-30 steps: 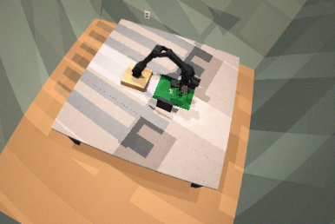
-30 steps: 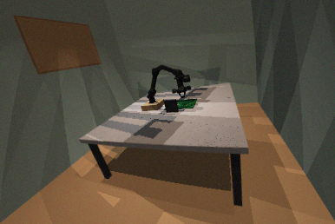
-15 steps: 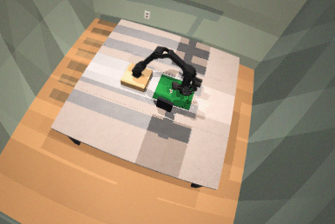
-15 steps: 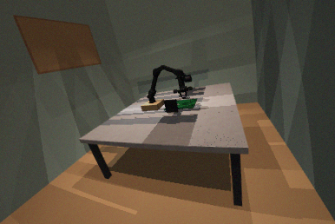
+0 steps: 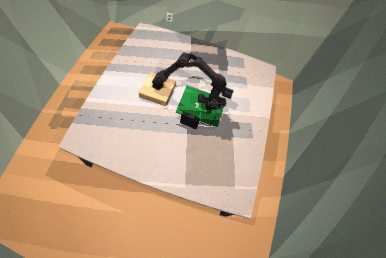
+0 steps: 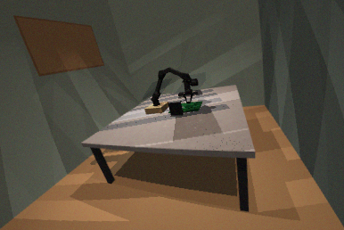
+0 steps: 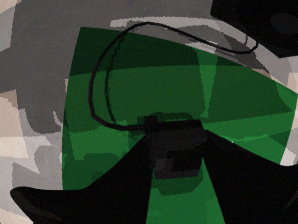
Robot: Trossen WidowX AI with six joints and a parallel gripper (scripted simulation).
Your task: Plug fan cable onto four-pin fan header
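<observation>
Now: gripper tip 60 mm past the green circuit board, 30 mm to the right of it and 70 mm above it. Round my gripper tip: black fan plug (10 mm to the left); black fan (60 mm behind, 140 mm to the right); four-pin fan header (90 mm behind, 10 mm to the left, 60 mm below).
</observation>
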